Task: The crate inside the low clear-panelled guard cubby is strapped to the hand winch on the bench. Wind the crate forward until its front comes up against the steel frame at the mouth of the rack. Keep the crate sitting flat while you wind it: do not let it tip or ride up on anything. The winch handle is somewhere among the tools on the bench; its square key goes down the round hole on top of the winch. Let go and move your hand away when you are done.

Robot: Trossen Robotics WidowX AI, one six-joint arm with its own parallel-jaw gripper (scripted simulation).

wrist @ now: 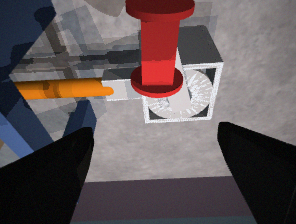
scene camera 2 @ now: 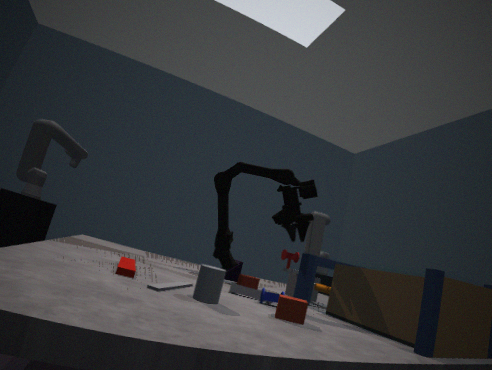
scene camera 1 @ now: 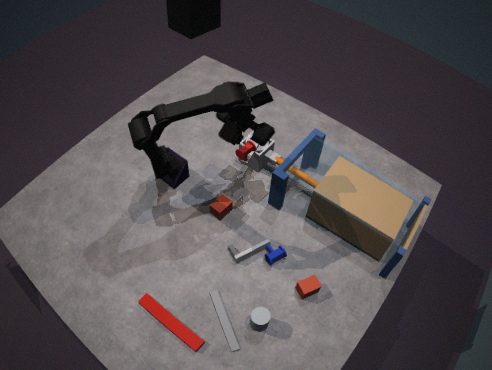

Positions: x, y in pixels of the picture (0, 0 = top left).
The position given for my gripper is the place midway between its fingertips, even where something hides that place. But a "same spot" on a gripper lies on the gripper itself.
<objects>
My gripper shows in the wrist view, in scene camera 2 and in scene camera 1 point(251, 135). The same spot on my gripper: point(wrist: 52, 177) is point(scene camera 2: 298, 232).
</objects>
